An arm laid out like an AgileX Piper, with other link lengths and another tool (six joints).
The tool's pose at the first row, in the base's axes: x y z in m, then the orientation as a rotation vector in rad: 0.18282, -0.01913, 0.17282, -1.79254, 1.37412, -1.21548
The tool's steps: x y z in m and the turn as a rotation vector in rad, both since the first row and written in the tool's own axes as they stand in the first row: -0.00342, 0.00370, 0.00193, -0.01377, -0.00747, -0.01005; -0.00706, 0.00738, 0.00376, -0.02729, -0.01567, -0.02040; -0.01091, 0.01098, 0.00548, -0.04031, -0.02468, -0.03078; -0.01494, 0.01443, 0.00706, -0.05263, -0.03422, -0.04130; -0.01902, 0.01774, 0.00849, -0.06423, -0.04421, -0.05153; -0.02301, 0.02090, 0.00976, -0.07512, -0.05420, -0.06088
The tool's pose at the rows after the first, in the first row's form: 0.18276, -0.01721, 0.16778, -1.81371, 1.37404, -1.20613; 0.18261, -0.01506, 0.16273, -1.83522, 1.37301, -1.19615; 0.18239, -0.01268, 0.15772, -1.85667, 1.37097, -1.18543; 0.18209, -0.01007, 0.15285, -1.87792, 1.36783, -1.17444; 0.18171, -0.00736, 0.14815, -1.89852, 1.36394, -1.16305; 0.18126, -0.00468, 0.14366, -1.91779, 1.36002, -1.15146
